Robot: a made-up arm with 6 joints.
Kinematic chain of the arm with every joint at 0, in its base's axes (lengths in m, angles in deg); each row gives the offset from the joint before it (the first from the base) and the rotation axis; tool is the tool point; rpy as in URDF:
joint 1: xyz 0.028 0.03 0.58 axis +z
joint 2: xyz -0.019 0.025 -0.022 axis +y
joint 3: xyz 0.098 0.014 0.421 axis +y
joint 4: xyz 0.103 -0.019 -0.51 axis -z
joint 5: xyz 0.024 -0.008 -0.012 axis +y
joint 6: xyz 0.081 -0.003 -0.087 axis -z
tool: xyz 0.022 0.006 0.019 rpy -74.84 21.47 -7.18
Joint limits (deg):
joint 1: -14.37..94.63
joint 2: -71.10..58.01
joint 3: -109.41..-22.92
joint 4: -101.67..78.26
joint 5: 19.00..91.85
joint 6: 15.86..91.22
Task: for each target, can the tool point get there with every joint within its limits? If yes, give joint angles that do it. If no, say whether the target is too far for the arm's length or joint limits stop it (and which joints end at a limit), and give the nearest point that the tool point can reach.
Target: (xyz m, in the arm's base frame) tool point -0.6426 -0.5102 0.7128
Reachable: no: joint limits stop it (at a limit: joint 2, joint 3, joint 5, joint 6) | nearest point -0.4271 -0.3366 1.3998 | short by 0.741 m
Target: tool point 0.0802 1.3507 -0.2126
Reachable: no: too far | nearest point 0.0621 0.8927 0.2354 | short by 0.641 m
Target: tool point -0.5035 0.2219 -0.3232
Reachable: no: joint limits stop it (at a limit: joint 1, joint 2, joint 5) | nearest point -0.1143 0.3141 0.0731 | short by 0.563 m
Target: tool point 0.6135 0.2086 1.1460
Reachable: yes | joints 14.80 -14.54 -76.62 -31.63 51.10 33.82
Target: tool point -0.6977 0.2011 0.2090
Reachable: no: joint limits stop it (at a limit: joint 1, joint 3, joint 5) | nearest point -0.1117 0.2589 0.1944 | short by 0.589 m
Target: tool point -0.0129 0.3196 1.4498
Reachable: yes | joints 78.27 -31.24 -95.84 -84.39 29.48 23.89
